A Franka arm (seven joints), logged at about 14 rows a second.
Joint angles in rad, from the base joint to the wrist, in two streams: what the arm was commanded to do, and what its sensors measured. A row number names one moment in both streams.
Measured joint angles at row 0: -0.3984 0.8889 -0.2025 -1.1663 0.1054 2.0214 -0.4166
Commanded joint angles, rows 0 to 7: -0.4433 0.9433 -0.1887 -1.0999 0.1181 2.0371 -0.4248; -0.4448 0.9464 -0.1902 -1.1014 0.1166 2.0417 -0.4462; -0.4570 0.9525 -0.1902 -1.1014 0.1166 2.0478 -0.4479; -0.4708 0.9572 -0.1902 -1.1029 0.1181 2.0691 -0.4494; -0.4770 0.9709 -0.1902 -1.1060 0.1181 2.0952 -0.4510; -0.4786 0.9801 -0.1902 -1.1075 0.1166 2.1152 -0.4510; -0.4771 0.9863 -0.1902 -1.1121 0.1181 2.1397 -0.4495; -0.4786 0.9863 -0.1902 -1.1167 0.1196 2.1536 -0.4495
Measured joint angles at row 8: -0.4664 0.9601 -0.2018 -1.1458 0.1054 2.1276 -0.4349
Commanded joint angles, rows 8 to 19: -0.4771 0.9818 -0.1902 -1.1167 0.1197 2.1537 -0.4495; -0.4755 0.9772 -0.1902 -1.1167 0.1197 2.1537 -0.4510; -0.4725 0.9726 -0.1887 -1.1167 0.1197 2.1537 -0.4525; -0.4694 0.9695 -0.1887 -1.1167 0.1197 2.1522 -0.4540; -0.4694 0.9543 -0.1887 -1.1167 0.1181 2.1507 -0.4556; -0.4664 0.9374 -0.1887 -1.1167 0.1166 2.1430 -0.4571; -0.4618 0.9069 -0.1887 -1.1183 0.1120 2.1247 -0.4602; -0.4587 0.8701 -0.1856 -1.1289 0.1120 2.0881 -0.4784; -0.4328 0.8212 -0.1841 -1.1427 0.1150 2.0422 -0.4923; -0.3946 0.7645 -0.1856 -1.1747 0.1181 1.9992 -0.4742; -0.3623 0.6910 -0.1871 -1.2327 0.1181 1.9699 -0.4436; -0.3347 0.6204 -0.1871 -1.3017 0.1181 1.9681 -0.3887
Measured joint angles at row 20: -0.3982 0.7878 -0.1802 -1.1310 0.1088 1.9890 -0.4449
